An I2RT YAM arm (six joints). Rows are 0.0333 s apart.
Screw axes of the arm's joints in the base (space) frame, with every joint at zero. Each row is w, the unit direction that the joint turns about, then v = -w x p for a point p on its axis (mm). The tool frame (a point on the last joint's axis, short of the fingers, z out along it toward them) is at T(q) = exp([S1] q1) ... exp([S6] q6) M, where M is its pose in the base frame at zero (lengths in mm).
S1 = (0, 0, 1, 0, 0, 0)
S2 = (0, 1, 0, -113.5, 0, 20)
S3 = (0, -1, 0, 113.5, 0, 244)
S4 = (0, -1, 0, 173.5, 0, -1)
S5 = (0, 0, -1, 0, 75, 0)
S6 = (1, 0, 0, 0, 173.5, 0)
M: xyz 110.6 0 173.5 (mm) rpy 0 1.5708 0 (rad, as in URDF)
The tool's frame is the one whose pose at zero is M.
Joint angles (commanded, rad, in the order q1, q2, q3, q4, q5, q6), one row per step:
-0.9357, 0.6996, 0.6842, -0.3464, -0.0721, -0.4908
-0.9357, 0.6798, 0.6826, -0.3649, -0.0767, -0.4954
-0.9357, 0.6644, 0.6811, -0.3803, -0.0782, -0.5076
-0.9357, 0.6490, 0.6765, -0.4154, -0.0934, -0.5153
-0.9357, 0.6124, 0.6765, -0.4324, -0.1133, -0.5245
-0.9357, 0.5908, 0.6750, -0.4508, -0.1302, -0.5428
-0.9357, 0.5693, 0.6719, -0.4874, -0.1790, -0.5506
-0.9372, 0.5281, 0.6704, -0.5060, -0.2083, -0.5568
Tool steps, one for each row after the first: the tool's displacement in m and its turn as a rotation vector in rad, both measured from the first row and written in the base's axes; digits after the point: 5 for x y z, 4 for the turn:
-0.00249, 0.00365, 0.00041, -0.0016, 0.0021, 0.0059
-0.00450, 0.00647, 0.00047, -0.0076, 0.0112, 0.0116
-0.00656, 0.01017, -0.00258, 0.0105, 0.0263, 0.0288
-0.01049, 0.01669, 0.00050, -0.0072, 0.0154, 0.0505
-0.01285, 0.02091, 0.00082, -0.0168, 0.0220, 0.0727
-0.01480, 0.02644, -0.00129, 0.0028, 0.0223, 0.1212
-0.01921, 0.03383, 0.00100, -0.0135, 0.0060, 0.1490

